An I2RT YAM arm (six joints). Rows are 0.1 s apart.
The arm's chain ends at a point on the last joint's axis. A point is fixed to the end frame.
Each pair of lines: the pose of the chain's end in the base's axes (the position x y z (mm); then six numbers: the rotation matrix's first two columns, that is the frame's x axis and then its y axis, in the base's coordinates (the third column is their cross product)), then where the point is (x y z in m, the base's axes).
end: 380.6 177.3 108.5 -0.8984 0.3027 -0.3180 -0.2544 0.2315 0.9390
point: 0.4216 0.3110 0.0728
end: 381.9 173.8 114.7 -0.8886 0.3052 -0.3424 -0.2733 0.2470 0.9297
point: 0.4248 0.3067 0.0780
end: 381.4 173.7 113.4 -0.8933 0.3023 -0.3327 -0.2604 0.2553 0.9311
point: 0.4238 0.3062 0.0749
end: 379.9 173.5 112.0 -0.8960 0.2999 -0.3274 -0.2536 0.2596 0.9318
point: 0.4219 0.3059 0.0726
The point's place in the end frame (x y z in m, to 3 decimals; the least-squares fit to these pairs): 0.015 -0.013 0.143
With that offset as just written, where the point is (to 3 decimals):
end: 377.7 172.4 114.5 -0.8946 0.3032 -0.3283 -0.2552 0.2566 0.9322
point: 0.420 0.305 0.076
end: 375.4 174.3 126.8 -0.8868 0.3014 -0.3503 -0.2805 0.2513 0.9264
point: 0.418 0.307 0.090
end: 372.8 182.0 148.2 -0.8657 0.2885 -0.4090 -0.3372 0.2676 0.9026
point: 0.417 0.314 0.111
